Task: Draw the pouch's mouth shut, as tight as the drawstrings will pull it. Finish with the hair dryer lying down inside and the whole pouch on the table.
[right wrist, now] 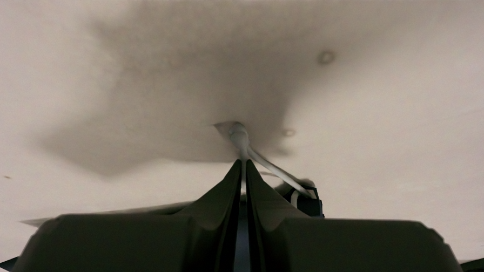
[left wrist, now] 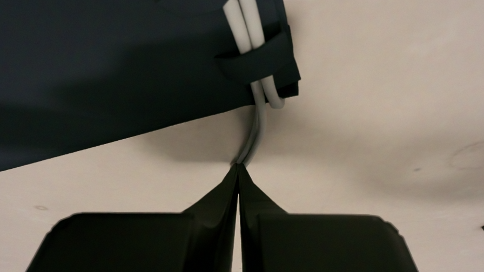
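The dark navy pouch (left wrist: 125, 65) lies at the upper left of the left wrist view, with two pale grey drawstring strands (left wrist: 242, 25) passing under a dark fabric loop (left wrist: 260, 60) at its corner. The strands bend down to my left gripper (left wrist: 238, 166), which is shut on them at its fingertips. In the right wrist view my right gripper (right wrist: 243, 163) is shut on a grey drawstring (right wrist: 240, 135); its rounded end shows beyond the tips, and a strand runs to a dark corner of the pouch (right wrist: 312, 205). The hair dryer does not show in either view.
The pale table top (left wrist: 375, 125) (right wrist: 400, 125) lies under both grippers. Broad soft shadows fall across it in the right wrist view. A small dark thing shows at the right edge of the left wrist view.
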